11 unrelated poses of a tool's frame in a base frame.
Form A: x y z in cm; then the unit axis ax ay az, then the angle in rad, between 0 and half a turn.
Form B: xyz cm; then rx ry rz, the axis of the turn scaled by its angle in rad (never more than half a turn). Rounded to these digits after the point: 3 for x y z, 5 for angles.
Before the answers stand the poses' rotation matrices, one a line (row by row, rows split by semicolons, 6 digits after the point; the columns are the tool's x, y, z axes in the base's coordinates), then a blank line. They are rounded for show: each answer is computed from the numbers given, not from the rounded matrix.
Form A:
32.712 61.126 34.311 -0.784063 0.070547 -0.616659 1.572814
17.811 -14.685 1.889 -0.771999 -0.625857 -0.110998 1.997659
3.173 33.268 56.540 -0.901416 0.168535 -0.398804 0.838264
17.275 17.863 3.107 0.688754 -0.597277 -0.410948 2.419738
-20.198 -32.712 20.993 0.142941 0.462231 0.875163 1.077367
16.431 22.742 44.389 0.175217 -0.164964 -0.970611 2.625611
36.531 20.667 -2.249 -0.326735 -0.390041 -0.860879 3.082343
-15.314 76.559 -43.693 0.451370 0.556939 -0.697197 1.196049
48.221 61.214 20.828 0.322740 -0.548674 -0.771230 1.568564
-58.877 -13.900 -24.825 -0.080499 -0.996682 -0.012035 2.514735
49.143 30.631 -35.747 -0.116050 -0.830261 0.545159 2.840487
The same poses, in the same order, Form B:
0.613977 0.561233 0.555022; -0.672083 0.002969 0.740470; 0.413928 -0.827653 0.379018
0.428712 0.784236 -0.448531; 0.582160 0.139849 0.800957; 0.690866 -0.604497 -0.396596
0.937908 0.246181 0.244382; -0.346827 0.678163 0.647924; -0.006224 -0.692452 0.721437
0.079863 -0.448603 -0.890156; -0.991694 -0.126079 -0.025434; -0.100821 0.884793 -0.454946
0.484403 -0.735991 0.472938; 0.805545 0.586108 0.087033; -0.341248 0.338814 0.876787
-0.812404 0.424843 -0.399385; -0.532935 -0.818925 0.212936; -0.236602 0.385836 0.891712
-0.784921 0.305633 0.538969; 0.203679 -0.694248 0.690314; 0.585161 0.651619 0.482679
0.495198 0.808181 0.318783; -0.489443 0.562681 -0.666210; -0.717792 0.173880 0.674196
0.106161 0.594544 -0.797024; -0.947912 0.302603 0.099470; 0.300322 0.744948 0.595700
-0.798147 0.152269 -0.582903; 0.138150 0.988010 0.068931; 0.586410 -0.025511 -0.809613
-0.928680 0.026687 -0.369921; 0.350050 0.392645 -0.850468; 0.122551 -0.919303 -0.373983

32.712 61.126 34.311 -1.23319 0.11096 -0.96989
17.811 -14.685 1.889 -1.54219 -1.25025 -0.22174
3.173 33.268 56.540 -0.75562 0.14128 -0.33430
17.275 17.863 3.107 1.66660 -1.44525 -0.99439
-20.198 -32.712 20.993 0.15400 0.49799 0.94287
16.431 22.742 44.389 0.46005 -0.43313 -2.54845
36.531 20.667 -2.249 -1.00711 -1.20224 -2.65352
-15.314 76.559 -43.693 0.53986 0.66613 -0.83388
48.221 61.214 20.828 0.50624 -0.86063 -1.20972
-58.877 -13.900 -24.825 -0.20243 -2.50639 -0.03026
49.143 30.631 -35.747 -0.32964 -2.35835 1.54852

